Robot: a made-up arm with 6 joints. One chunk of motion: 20 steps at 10 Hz.
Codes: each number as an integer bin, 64 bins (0 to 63) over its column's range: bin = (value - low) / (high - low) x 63, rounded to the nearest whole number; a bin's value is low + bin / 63 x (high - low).
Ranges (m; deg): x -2.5..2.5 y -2.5..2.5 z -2.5..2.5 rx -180..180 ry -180..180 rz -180..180
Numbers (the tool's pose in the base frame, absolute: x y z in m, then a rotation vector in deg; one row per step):
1: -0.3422 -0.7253 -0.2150 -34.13 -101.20 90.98
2: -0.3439 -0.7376 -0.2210 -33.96 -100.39 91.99
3: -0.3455 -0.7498 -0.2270 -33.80 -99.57 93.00
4: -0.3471 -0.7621 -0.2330 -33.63 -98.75 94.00
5: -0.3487 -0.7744 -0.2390 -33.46 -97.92 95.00
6: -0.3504 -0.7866 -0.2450 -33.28 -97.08 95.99
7: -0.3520 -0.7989 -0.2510 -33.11 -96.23 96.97
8: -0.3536 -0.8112 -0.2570 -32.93 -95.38 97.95
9: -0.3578 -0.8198 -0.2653 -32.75 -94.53 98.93
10: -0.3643 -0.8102 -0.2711 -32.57 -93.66 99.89
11: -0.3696 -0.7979 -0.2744 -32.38 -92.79 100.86
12: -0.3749 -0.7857 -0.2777 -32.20 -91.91 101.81
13: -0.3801 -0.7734 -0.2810 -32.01 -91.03 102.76
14: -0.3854 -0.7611 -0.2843 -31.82 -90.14 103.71
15: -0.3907 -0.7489 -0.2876 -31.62 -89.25 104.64
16: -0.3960 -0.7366 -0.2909 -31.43 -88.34 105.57
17: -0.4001 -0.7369 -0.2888 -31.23 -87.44 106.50
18: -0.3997 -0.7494 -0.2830 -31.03 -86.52 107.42
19: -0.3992 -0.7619 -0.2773 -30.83 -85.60 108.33
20: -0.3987 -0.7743 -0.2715 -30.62 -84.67 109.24
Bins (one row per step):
1: 27 22 29 26 14 47
2: 27 22 29 26 14 48
3: 27 22 29 26 14 48
4: 27 22 29 26 14 48
5: 27 22 28 26 14 48
6: 27 22 28 26 15 48
7: 27 21 28 26 15 48
8: 27 21 28 26 15 49
9: 27 21 28 26 15 49
10: 27 21 28 26 15 49
11: 27 21 28 26 15 49
12: 27 22 28 26 15 49
13: 27 22 28 26 16 49
14: 27 22 28 26 16 50
15: 27 22 28 26 16 50
16: 27 22 28 26 16 50
17: 26 22 28 26 16 50
18: 26 22 28 26 16 50
19: 26 22 28 26 17 50
20: 26 22 28 26 17 51

